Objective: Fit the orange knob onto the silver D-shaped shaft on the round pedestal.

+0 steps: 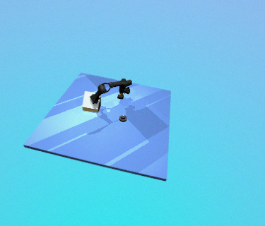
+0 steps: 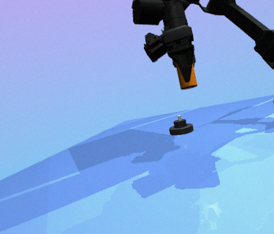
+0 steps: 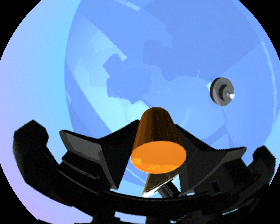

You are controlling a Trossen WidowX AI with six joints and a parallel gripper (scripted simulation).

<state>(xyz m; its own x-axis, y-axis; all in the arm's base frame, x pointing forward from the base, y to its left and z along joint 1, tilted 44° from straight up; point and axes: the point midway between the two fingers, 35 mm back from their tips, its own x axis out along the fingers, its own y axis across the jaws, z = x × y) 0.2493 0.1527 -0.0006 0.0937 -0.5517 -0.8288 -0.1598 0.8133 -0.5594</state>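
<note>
Now: the silver shaft 80 mm ahead of my gripper tip, 170 mm to the right of it and 130 mm below it. Also, from my gripper tip: orange knob 10 mm to the right, 30 mm above.
</note>
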